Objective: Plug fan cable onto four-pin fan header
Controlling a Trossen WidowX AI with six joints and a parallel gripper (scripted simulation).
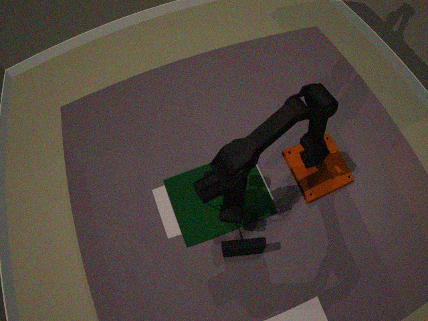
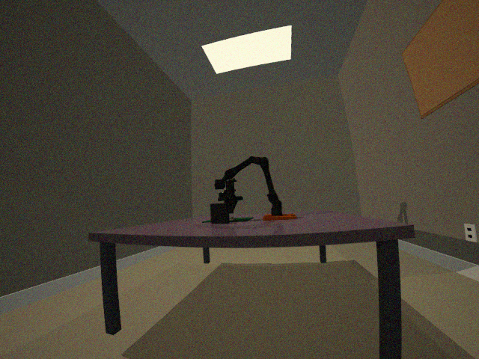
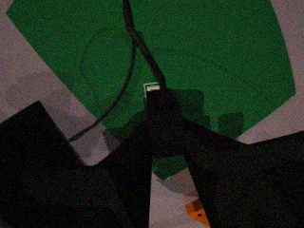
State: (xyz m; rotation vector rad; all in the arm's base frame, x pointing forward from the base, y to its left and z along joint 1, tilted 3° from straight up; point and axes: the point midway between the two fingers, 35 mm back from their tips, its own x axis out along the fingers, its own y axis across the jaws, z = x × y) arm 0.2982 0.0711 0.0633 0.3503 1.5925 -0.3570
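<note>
The white four-pin fan header is 60 mm below my gripper tip. From my gripper tip the other things lie so: black fan: 140 mm to the left, 20 mm ahead; green board: 80 mm below, 50 mm to the right, 40 mm ahead; dark plug: 10 mm ahead, 10 mm above.
</note>
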